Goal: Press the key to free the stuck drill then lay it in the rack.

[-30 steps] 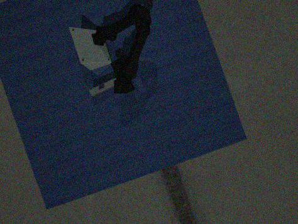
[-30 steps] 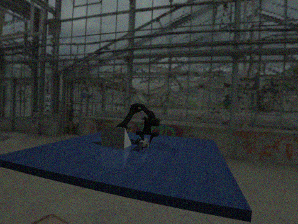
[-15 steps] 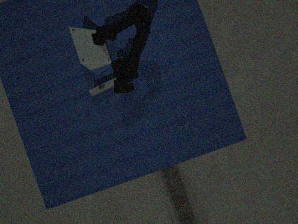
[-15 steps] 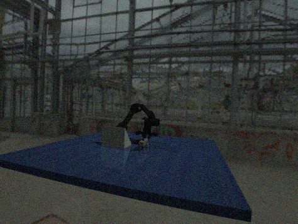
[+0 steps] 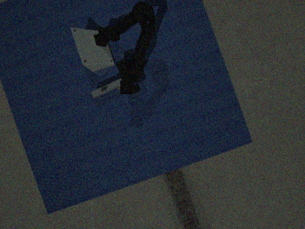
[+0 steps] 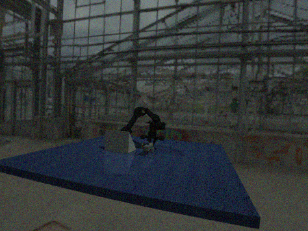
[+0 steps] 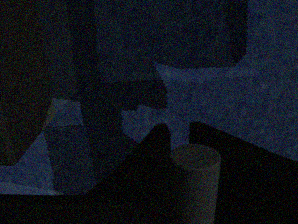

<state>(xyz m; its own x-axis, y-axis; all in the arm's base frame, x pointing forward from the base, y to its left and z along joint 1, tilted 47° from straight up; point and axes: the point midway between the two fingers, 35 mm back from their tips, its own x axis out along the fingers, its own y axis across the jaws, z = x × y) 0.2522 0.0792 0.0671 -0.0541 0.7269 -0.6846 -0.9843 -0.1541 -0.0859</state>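
Now: the drill 10 mm ahead of my gripper tip, 50 mm to the right of it and 30 mm above it. Round my gripper tip: long grey block: 20 mm ahead, 130 mm to the right, 30 mm above.
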